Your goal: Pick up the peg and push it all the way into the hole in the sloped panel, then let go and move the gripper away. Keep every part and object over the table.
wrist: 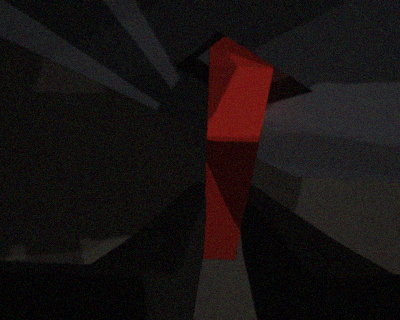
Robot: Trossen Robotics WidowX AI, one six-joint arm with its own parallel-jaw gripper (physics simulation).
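Frame: origin at the arm's base, x left, y ahead, z down, level; centimetres.
Where they show: gripper, fingertip midpoint: (222, 196).
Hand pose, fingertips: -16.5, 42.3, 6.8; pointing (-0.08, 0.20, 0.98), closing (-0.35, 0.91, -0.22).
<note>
Each offset is from my fingertips to the top centre of the thing, as dx, dy, dz. "*": to the spot under its first point.
The red peg @[+1.2, +0.2, -3.2] (235, 110) runs up the middle of the wrist view, slightly tilted. My gripper (222, 196) is shut on its nearer part, with a dark finger on each side. The peg's far end overlaps the dark-edged, diamond-shaped hole @[* +3.7, +1.8, -2.8] (289, 91) in the grey sloped panel @[* +4.5, +1.8, -4.2] (315, 57). Parts of the hole's edge show left and right of the peg, and the rest is hidden behind it. How deep the peg's end sits in the hole cannot be told.
The view is very dark. Paler strips cross the upper left. A dark, shaded area fills the left side. A lighter grey-brown surface shows at the lower right, beyond the right finger, and a small pale patch shows at the lower left.
</note>
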